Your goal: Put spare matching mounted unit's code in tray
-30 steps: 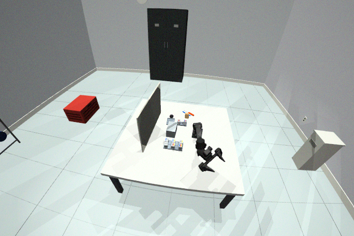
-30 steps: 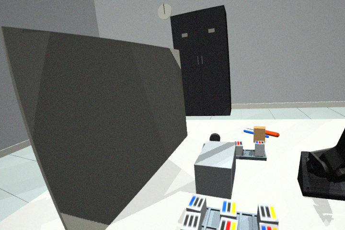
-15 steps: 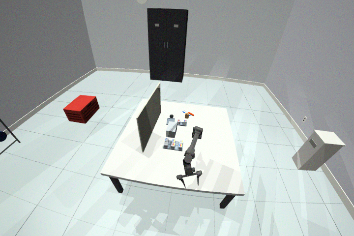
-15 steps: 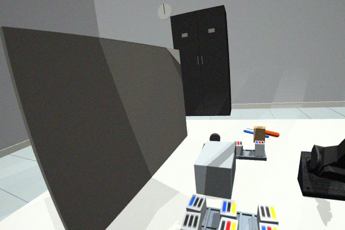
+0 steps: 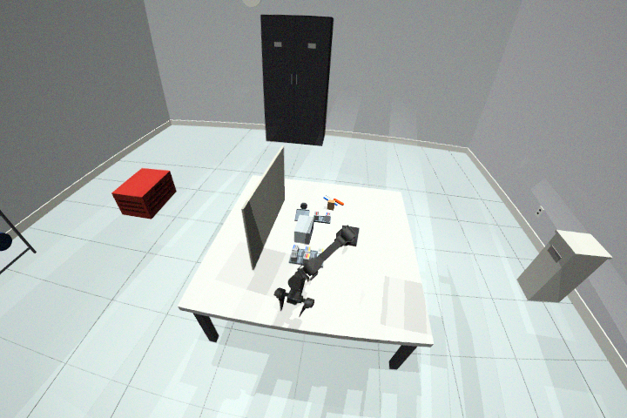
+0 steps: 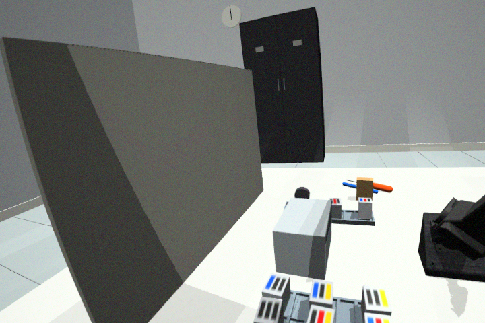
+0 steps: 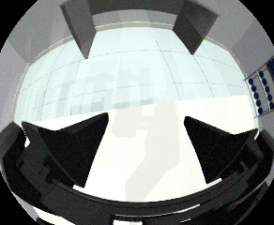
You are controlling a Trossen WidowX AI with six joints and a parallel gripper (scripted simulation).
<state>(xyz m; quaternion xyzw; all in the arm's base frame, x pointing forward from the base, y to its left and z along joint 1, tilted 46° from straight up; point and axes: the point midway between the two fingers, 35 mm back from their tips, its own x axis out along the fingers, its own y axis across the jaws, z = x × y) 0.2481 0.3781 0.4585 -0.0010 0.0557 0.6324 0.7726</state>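
Now: the grey mounted unit 30 mm ahead of my gripper tip, 600 mm to the right of it and 20 mm below it. Also, from my gripper tip: tall grey panel 260 mm ahead, 620 mm to the right, 150 mm above.
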